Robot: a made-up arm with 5 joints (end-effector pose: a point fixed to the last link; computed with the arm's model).
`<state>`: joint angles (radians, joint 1 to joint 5).
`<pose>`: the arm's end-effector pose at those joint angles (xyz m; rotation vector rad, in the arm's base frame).
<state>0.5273 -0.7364 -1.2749 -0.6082 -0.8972</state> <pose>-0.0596 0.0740 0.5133 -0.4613 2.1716 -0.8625</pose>
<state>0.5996 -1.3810 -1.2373 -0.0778 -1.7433</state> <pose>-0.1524 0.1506 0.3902 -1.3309 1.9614 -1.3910</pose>
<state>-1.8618 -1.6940 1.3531 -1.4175 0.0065</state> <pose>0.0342 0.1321 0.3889 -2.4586 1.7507 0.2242</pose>
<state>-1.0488 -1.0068 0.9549 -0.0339 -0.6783</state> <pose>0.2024 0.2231 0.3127 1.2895 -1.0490 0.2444</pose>
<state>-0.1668 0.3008 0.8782 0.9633 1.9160</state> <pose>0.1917 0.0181 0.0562 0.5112 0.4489 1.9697</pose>
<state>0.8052 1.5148 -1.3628 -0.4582 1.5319</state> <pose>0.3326 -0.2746 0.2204 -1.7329 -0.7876 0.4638</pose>
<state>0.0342 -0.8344 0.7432 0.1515 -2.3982</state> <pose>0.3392 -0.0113 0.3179 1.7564 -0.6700 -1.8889</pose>
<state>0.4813 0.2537 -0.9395 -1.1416 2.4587</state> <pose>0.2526 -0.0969 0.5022 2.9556 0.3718 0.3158</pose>
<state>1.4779 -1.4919 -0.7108 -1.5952 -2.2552</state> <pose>0.0498 0.2113 0.3706 0.4745 -1.0829 2.2809</pose>
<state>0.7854 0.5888 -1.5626 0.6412 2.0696</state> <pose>0.2595 -0.1909 0.4775 -1.9651 -0.3326 0.8225</pose>
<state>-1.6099 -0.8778 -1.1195 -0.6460 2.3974</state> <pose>0.0799 -0.1576 0.5075 -0.8662 -2.2373 -1.3086</pose>
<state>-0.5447 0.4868 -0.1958 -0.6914 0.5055</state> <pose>0.3705 0.1786 0.2685 0.0892 -2.0277 0.6457</pose>
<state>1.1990 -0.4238 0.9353 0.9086 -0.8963</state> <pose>0.1475 -0.2003 0.1454 -0.0233 -0.1824 -2.1392</pose>
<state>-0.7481 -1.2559 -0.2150 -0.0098 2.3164</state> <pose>0.0694 -0.0049 0.5454 -2.1578 -2.2712 0.1409</pose>
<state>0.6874 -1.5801 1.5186 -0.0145 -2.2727</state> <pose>0.2539 -0.1524 0.2777 1.6334 -1.5333 -2.0717</pose>
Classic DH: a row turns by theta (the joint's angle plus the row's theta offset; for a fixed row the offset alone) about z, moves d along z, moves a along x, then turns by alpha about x. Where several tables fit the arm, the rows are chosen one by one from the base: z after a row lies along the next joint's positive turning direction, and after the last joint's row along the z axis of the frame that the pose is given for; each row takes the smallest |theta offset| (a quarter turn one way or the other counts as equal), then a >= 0, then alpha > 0; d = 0 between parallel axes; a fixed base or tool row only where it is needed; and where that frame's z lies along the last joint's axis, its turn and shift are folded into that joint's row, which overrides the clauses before.
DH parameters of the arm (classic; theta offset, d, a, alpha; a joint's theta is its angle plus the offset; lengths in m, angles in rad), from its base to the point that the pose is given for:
base (fixed): 0 0 0.0716 3.1416
joint 1: 0 -0.235 0.039 1.5708
joint 2: -1.3265 0 0.074 0
joint 3: 1.2879 0 0.1994 0
joint 4: -1.5322 -0.0021 0 1.5708
joint 5: -0.0487 -0.0724 0 0

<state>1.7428 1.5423 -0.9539 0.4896 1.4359</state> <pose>0.0155 -0.3105 0.0512 -0.4953 -0.0029 -0.3483</pose>
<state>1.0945 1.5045 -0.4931 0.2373 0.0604</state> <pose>0.1830 -0.2205 -0.0116 -0.1777 -0.2878 -1.0730</pose>
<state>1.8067 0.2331 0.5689 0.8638 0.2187</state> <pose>0.0204 -0.2039 0.0908 0.0889 0.0586 -1.6353</pose>
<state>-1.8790 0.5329 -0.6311 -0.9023 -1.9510</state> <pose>-0.0258 0.3127 0.3759 2.3993 0.9266 -0.0455</pose>
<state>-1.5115 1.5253 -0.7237 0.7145 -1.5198</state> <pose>0.0891 0.2590 0.0103 0.0547 -0.0017 -0.0570</pose>
